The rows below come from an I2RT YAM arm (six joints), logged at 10 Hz.
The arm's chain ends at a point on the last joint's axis. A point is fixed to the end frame.
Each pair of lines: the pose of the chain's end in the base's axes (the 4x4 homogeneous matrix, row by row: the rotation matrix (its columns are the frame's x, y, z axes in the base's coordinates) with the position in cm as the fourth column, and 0 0 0 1 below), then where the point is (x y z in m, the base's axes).
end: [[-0.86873, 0.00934, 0.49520, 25.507], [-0.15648, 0.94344, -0.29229, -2.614], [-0.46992, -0.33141, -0.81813, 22.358], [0, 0, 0, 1]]
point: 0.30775 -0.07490 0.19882
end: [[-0.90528, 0.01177, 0.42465, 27.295], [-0.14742, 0.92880, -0.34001, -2.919], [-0.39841, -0.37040, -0.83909, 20.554], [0, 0, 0, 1]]
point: 0.32223 -0.08053 0.17906
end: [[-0.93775, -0.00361, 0.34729, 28.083], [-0.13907, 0.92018, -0.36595, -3.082], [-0.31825, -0.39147, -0.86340, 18.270], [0, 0, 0, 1]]
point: 0.32686 -0.08363 0.15341
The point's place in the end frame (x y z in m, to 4 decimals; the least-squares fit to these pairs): -0.0265 -0.0373 0.0606
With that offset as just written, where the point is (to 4 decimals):
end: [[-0.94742, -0.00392, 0.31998, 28.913], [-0.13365, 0.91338, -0.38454, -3.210], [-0.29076, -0.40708, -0.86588, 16.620], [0, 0, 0, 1]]
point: 0.3338 -0.0859 0.1366
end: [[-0.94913, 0.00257, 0.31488, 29.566], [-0.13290, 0.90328, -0.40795, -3.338], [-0.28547, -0.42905, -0.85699, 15.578], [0, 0, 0, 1]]
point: 0.3398 -0.0883 0.1274
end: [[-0.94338, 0.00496, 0.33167, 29.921], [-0.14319, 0.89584, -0.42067, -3.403], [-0.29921, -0.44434, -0.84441, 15.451], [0, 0, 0, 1]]
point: 0.3441 -0.0891 0.1278
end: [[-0.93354, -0.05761, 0.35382, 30.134], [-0.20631, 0.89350, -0.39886, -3.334], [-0.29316, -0.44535, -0.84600, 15.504], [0, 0, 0, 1]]
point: 0.3497 -0.0854 0.1282
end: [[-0.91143, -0.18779, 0.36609, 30.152], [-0.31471, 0.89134, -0.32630, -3.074], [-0.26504, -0.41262, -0.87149, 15.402], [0, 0, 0, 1]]
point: 0.3549 -0.0754 0.1236
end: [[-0.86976, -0.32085, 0.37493, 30.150], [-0.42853, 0.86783, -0.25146, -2.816], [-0.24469, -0.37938, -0.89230, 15.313], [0, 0, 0, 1]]
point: 0.3592 -0.0644 0.1197
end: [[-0.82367, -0.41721, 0.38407, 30.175], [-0.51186, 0.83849, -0.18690, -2.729], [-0.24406, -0.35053, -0.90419, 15.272], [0, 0, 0, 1]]
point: 0.3624 -0.0563 0.1175
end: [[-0.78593, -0.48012, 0.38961, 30.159], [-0.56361, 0.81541, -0.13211, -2.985], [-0.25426, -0.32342, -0.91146, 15.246], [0, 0, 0, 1]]
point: 0.3639 -0.0533 0.1160
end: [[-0.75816, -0.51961, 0.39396, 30.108], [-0.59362, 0.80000, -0.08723, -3.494], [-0.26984, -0.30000, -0.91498, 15.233], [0, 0, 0, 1]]
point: 0.3644 -0.0543 0.1152
